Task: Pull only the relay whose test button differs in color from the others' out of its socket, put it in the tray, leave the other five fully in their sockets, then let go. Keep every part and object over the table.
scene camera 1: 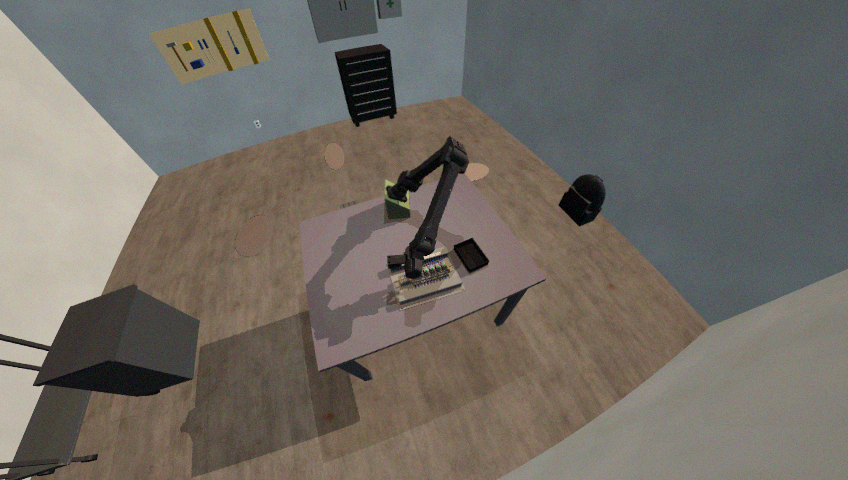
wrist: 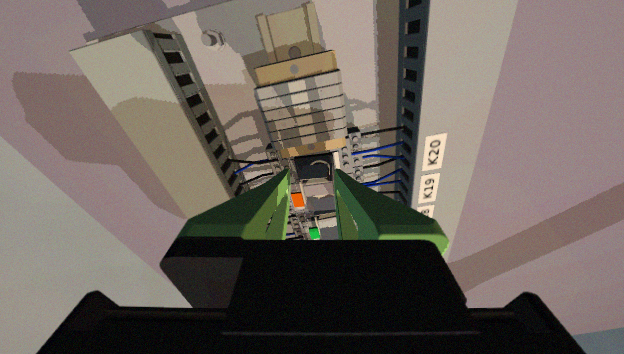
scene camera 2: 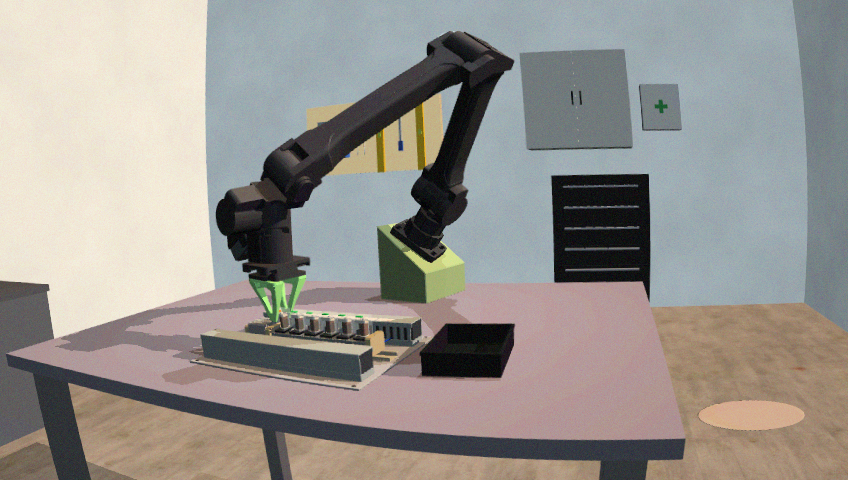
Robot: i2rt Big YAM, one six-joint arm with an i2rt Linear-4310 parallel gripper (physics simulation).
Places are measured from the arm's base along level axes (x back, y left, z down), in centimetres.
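Pixels of known places: gripper, fingertip midpoint: (wrist: 312,176) (scene camera 2: 280,319); arm's base, link origin: (scene camera 1: 396,194) (scene camera 2: 417,242).
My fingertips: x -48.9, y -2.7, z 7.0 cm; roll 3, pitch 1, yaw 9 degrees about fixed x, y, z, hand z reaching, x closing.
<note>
Ahead of a thing's pixels: the offset from my fingertips to its top centre. "pt": to the spot under its first point.
The relay with the orange test button {dx +0.1, dy +0.4, dz -1.8 cm} (scene camera 2: 283,321) (wrist: 320,190) stands upright in the row, at its left end in scene camera 2. My gripper (scene camera 2: 282,316) (wrist: 312,176) points down over it, with green fingers close against its two sides; it appears shut on this relay. The relay still sits level with its neighbours. A neighbouring relay has a green button {dx -0.4, dy +3.4, dz -1.7 cm} (wrist: 314,233); the rest of the row {pt dx -0.5, dy +13.4, dz +0.1 cm} (scene camera 2: 346,327) shows green buttons too. The black open tray {dx +4.8, dy +31.4, dz +1.7 cm} (scene camera 1: 479,265) (scene camera 2: 461,364) stands to the right of the panel. The arm hides the fingertips in scene camera 1.
Wire ducts {dx -8.4, dy +5.9, dz +0.9 cm} (scene camera 2: 285,353) (wrist: 198,112) run along both sides of the relay row. Terminal blocks {dx +0.1, dy -4.2, dz +0.5 cm} (wrist: 305,110) stand beyond the orange-button relay in the wrist view, and thin wires run to the ducts. The arm's green base (scene camera 1: 397,208) (scene camera 2: 443,276) stands at the table's back.
</note>
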